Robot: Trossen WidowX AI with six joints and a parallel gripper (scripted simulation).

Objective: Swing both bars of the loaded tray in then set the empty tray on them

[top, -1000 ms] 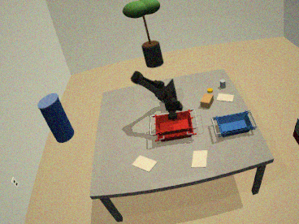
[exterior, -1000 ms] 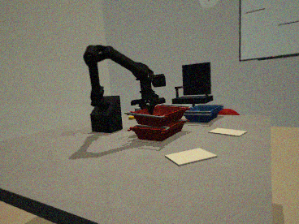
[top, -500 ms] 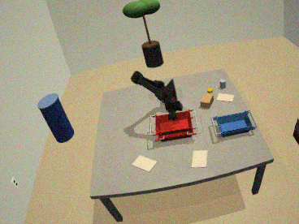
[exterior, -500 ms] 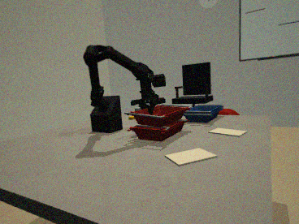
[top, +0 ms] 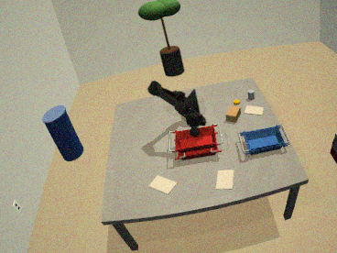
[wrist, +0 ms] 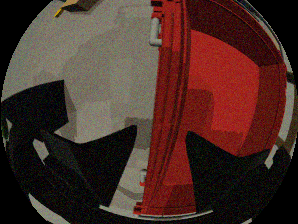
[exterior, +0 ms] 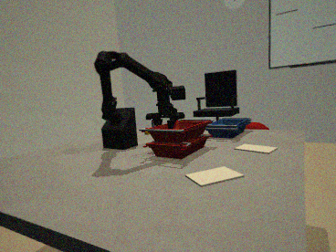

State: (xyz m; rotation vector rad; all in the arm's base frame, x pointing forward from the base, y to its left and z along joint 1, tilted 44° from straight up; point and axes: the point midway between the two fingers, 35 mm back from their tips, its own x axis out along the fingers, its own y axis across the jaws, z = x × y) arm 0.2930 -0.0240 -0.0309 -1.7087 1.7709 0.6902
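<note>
The red tray lies 8 cm ahead of my gripper tip and 3 cm above it. From my gripper tip the other things lie so: grey cylinder: 52 cm to the left, 41 cm behind, 4 cm below; small yellow piece: 38 cm to the left, 38 cm behind, 7 cm below; tan block: 31 cm to the left, 21 cm behind, 5 cm below.
</note>
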